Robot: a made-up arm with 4 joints.
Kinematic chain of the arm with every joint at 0, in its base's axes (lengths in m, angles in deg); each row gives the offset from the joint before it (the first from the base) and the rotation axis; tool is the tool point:
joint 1: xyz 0 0 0.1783 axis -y
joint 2: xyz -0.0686 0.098 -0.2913 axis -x
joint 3: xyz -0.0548 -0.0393 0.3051 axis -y
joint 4: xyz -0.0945 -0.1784 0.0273 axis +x
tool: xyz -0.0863 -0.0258 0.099
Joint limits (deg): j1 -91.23..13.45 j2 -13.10..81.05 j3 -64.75..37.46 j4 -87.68..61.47
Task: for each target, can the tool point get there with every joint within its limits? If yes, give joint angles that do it. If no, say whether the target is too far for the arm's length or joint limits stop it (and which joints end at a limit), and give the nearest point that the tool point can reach.
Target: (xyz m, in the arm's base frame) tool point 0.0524 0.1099 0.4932
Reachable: yes | joints -69.89 18.45 -14.69 -72.85
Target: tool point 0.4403 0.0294 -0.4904
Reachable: no: joint limits stop it (at a limit: joint 1, joint 3) | nearest point 0.2790 0.0457 0.2560 | short by 0.764 m
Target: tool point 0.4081 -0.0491 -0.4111
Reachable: no: joint limits stop it (at a limit: joint 1, joint 3) | nearest point 0.2695 -0.0175 0.2562 | short by 0.682 m
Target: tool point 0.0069 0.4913 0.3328
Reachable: yes | joints -59.60 63.80 -56.09 -46.80
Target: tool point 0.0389 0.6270 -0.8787
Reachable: no: too far | nearest point -0.2142 0.5246 0.0213 | short by 0.941 m
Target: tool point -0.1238 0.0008 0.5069
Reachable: yes | joints -25.69 17.16 -18.96 4.03
